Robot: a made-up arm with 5 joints.
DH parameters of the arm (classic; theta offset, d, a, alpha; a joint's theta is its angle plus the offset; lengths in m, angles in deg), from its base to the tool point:
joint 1: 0 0.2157 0 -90
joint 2: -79.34 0 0.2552 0
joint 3: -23.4 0 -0.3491 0
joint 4: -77.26 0 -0.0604 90
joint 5: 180 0.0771 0 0
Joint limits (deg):
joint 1: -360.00..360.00
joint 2: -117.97..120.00
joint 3: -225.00..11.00
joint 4: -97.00..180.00
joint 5: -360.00..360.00
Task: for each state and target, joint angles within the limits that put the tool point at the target. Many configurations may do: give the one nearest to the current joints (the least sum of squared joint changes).
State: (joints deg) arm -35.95 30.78 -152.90 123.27 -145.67
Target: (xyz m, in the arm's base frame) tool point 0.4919 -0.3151 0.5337
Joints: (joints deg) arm -32.64 45.15 -158.87 81.37 -145.67
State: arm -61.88 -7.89 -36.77 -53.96 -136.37
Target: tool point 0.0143 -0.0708 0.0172
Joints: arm -78.58 28.90 8.94 -35.89 -136.37
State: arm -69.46 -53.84 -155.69 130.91 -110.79
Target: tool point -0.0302 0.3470 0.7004
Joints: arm -85.03 -54.67 -158.37 125.04 -110.79
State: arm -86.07 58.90 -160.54 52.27 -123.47
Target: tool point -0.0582 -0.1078 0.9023
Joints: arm -118.36 6.49 -170.36 37.70 -123.47
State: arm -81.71 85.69 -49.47 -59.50 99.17
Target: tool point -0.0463 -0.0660 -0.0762
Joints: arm -125.05 76.18 -17.73 -70.96 99.17
